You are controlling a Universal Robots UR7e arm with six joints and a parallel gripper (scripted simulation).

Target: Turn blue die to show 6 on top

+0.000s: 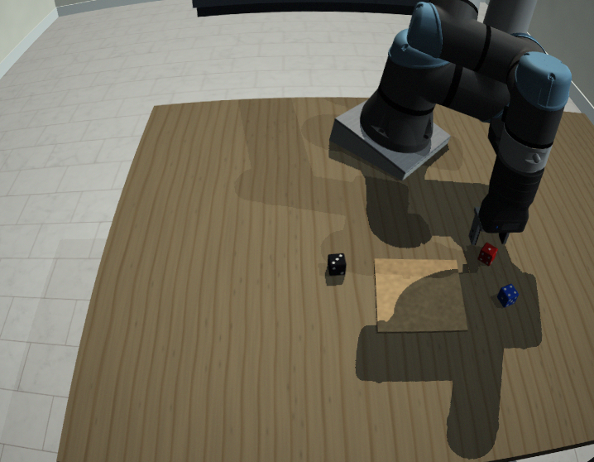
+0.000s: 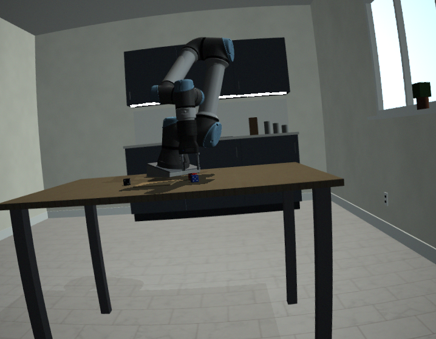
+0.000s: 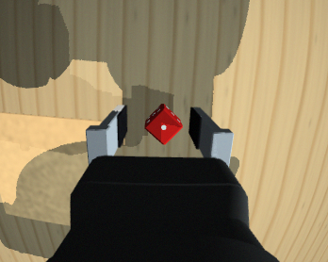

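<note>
The red die is 10 mm ahead of my hand and 40 mm below it. From my hand the other things lie so: blue die: 100 mm ahead, 20 mm to the left, 40 mm below; then black die: 20 mm ahead, 260 mm to the right, 40 mm below; then tan mat: 80 mm ahead, 130 mm to the right, 50 mm below.
</note>
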